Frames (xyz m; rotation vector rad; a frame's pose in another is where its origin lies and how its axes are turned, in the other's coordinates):
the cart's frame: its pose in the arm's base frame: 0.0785 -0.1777 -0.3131 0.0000 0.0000 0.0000
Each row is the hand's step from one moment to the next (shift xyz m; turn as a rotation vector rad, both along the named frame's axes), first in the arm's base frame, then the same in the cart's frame.
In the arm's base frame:
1: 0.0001 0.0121 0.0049 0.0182 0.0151 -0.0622
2: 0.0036 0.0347 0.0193 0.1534 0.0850 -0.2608
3: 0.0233 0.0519 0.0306 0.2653 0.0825 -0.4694
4: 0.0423 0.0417 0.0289 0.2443 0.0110 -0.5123
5: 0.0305 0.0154 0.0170 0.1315 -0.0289 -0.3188
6: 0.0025 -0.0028 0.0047 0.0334 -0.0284 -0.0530
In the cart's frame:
1: 0.0001 0.0121 0.0049 0.0182 0.0151 -0.0622
2: 0.0036 0.0347 0.0193 0.1534 0.0850 -0.2608
3: 0.0233 0.0519 0.0306 0.2653 0.0825 -0.4694
4: 0.0423 0.0417 0.0289 0.2443 0.0110 -0.5123
5: 0.0305 0.0154 0.0170 0.1315 -0.0289 -0.3188
6: 0.0025 -0.0028 0.0047 0.0334 -0.0284 -0.0530

